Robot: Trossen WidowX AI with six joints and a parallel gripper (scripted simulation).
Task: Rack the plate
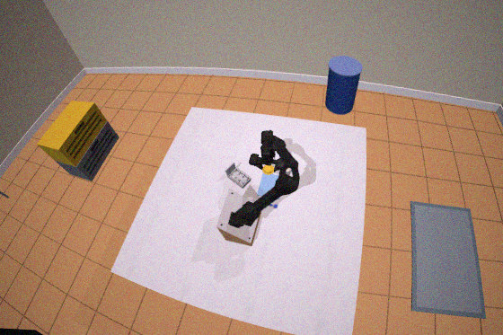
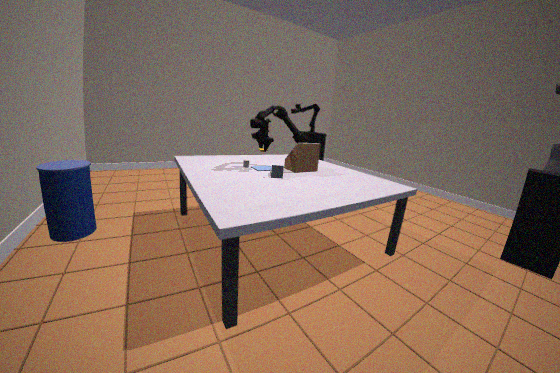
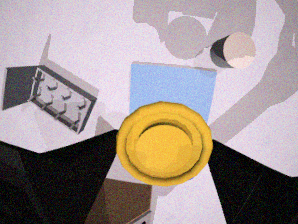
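My gripper tip is now 18 cm to the right of the grey dish rack and 11 cm above it. Also, from my gripper tip: small cup (8 cm ahead, 9 cm to the right, 11 cm below); yellow plate (1 cm above); light blue mat (2 cm behind, 1 cm to the right, 13 cm below).
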